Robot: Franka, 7 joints.
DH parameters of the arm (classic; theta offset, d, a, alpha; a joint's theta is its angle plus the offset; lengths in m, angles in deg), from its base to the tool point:
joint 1: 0 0.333 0 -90
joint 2: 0 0 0 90
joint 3: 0 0.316 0.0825 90
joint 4: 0 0 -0.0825 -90
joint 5: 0 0.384 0 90
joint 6: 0 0 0.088 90
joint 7: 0 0.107 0 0
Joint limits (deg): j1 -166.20..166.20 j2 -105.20..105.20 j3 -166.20..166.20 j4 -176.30..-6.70 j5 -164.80..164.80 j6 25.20..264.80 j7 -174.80..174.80
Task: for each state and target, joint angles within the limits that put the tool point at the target. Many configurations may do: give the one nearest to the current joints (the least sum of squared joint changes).
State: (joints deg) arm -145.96 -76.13 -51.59 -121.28 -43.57 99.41 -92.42
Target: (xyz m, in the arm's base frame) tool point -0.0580 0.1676 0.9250
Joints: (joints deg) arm -147.76 -72.69 -12.81 -105.16 -41.99 111.00 -92.42
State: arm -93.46 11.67 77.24 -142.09 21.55 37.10 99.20
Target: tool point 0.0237 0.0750 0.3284
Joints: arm -67.34 20.96 103.73 -176.30 18.13 31.95 99.20
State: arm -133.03 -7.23 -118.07 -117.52 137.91 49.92 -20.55
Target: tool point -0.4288 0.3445 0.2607
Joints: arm -96.28 -45.22 -128.12 -132.45 140.66 71.14 -20.55
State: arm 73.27 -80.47 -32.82 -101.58 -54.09 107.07 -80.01
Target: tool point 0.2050 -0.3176 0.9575
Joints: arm 74.21 -71.07 -24.64 -81.98 -56.16 117.33 -80.01
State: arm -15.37 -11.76 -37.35 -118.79 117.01 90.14 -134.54
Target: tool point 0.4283 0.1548 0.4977
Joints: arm 13.25 -14.76 -7.10 -139.84 108.69 82.50 -134.54
